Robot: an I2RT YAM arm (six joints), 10 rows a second.
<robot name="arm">
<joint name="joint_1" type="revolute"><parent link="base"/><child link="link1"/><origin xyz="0 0 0.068" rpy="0 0 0"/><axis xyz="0 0 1"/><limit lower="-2.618" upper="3.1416"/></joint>
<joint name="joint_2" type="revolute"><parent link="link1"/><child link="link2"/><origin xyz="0.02 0.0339 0.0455" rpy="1.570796 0 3.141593"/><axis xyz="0 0 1"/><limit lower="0" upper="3.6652"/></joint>
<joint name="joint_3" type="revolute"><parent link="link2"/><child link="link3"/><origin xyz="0.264 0 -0.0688" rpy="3.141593 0 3.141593"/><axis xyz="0 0 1"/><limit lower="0" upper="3.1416"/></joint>
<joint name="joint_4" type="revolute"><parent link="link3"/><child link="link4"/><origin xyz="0.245 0.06 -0.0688" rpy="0 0 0"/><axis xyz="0 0 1"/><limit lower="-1.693" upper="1.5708"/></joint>
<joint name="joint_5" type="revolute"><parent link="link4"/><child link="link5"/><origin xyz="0.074 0.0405 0.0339" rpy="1.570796 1.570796 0"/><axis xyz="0 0 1"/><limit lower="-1.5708" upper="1.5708"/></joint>
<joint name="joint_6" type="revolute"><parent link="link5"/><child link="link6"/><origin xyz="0 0.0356 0.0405" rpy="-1.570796 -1.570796 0"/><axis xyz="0 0 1"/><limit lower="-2.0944" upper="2.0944"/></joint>
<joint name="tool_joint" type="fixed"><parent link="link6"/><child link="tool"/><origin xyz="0 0 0" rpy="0 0 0"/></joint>
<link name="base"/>
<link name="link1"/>
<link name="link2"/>
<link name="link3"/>
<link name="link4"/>
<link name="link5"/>
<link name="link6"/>
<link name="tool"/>
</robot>
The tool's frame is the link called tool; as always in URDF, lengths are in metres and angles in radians.
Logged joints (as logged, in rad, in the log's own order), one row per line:
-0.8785 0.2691 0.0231 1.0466 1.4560 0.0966
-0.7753 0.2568 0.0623 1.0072 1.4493 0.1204
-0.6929 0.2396 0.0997 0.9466 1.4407 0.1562
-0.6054 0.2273 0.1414 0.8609 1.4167 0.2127
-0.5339 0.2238 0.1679 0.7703 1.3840 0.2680
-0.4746 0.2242 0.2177 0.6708 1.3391 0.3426
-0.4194 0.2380 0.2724 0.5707 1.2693 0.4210
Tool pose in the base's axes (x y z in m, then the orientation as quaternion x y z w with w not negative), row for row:
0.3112 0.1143 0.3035 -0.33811 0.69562 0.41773 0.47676
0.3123 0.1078 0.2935 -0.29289 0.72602 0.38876 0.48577
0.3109 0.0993 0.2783 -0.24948 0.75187 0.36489 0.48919
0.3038 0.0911 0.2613 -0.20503 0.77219 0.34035 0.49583
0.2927 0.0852 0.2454 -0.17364 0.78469 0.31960 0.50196
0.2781 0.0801 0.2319 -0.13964 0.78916 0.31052 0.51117
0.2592 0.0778 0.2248 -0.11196 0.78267 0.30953 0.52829
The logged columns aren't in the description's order. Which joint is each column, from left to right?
Columns, left to right: joint_5, joint_1, joint_6, joint_3, joint_2, joint_4.
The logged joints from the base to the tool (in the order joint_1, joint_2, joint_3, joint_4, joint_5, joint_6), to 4 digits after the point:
0.2691 1.4560 1.0466 0.0966 -0.8785 0.0231
0.2568 1.4493 1.0072 0.1204 -0.7753 0.0623
0.2396 1.4407 0.9466 0.1562 -0.6929 0.0997
0.2273 1.4167 0.8609 0.2127 -0.6054 0.1414
0.2238 1.3840 0.7703 0.2680 -0.5339 0.1679
0.2242 1.3391 0.6708 0.3426 -0.4746 0.2177
0.2380 1.2693 0.5707 0.4210 -0.4194 0.2724

